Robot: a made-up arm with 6 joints. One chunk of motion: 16 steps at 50 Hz.
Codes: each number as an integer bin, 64 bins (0 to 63) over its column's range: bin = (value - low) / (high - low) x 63, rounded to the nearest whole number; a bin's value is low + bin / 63 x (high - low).
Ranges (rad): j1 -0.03..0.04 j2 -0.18..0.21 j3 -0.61..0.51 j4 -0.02..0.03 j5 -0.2..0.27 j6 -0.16..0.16
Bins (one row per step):
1: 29 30 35 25 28 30
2: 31 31 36 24 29 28
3: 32 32 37 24 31 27
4: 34 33 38 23 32 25
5: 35 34 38 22 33 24
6: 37 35 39 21 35 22
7: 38 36 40 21 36 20
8: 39 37 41 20 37 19
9: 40 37 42 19 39 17
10: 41 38 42 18 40 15
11: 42 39 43 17 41 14
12: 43 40 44 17 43 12
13: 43 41 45 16 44 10
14: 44 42 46 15 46 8
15: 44 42 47 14 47 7
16: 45 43 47 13 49 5
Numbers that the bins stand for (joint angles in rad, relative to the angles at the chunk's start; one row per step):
1: 0.0022 0.0057 0.0122 -0.0002 0.0089 -0.0076
2: 0.0044 0.0119 0.0300 -0.0010 0.0163 -0.0178
3: 0.0056 0.0181 0.0478 -0.0010 0.0313 -0.0229
4: 0.0078 0.0243 0.0656 -0.0017 0.0387 -0.0330
5: 0.0089 0.0305 0.0656 -0.0025 0.0462 -0.0381
6: 0.0111 0.0367 0.0833 -0.0033 0.0611 -0.0483
7: 0.0122 0.0429 0.1011 -0.0033 0.0686 -0.0584
8: 0.0133 0.0490 0.1189 -0.0041 0.0760 -0.0635
9: 0.0144 0.0490 0.1367 -0.0049 0.0910 -0.0737
10: 0.0156 0.0552 0.1367 -0.0057 0.0984 -0.0838
11: 0.0167 0.0614 0.1544 -0.0065 0.1059 -0.0889
12: 0.0178 0.0676 0.1722 -0.0065 0.1208 -0.0990
13: 0.0178 0.0738 0.1900 -0.0073 0.1283 -0.1092
14: 0.0189 0.0800 0.2078 -0.0081 0.1432 -0.1194
15: 0.0189 0.0800 0.2256 -0.0089 0.1506 -0.1244
16: 0.0200 0.0862 0.2256 -0.0097 0.1656 -0.1346

